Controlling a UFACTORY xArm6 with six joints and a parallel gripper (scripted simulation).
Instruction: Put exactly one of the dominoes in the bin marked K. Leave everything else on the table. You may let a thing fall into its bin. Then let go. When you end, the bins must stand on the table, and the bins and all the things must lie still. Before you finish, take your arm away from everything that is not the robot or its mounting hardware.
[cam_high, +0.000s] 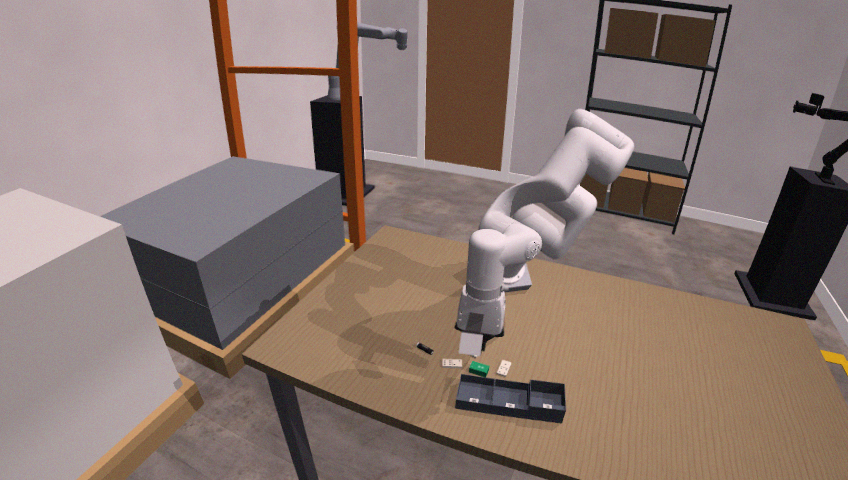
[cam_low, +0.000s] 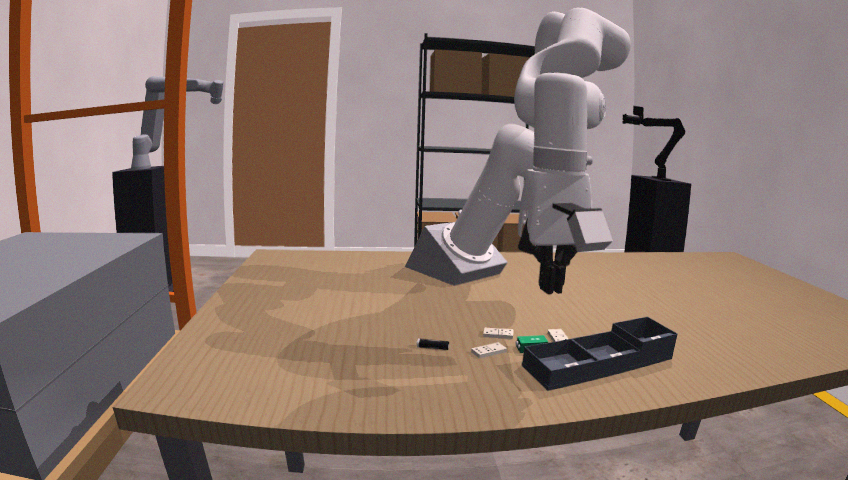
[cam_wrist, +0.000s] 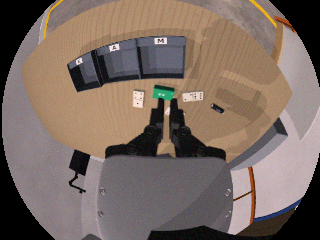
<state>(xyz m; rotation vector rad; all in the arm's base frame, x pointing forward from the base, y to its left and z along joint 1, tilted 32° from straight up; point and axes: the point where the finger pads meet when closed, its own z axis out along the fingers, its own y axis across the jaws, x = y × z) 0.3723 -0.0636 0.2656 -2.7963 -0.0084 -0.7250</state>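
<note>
Right now the green block is 130 mm below my hand, 50 mm behind it and 10 mm to the right of it. The rest, counted from my hand: black cylinder: 150 mm to the right, 130 mm below, 80 mm behind.
</note>
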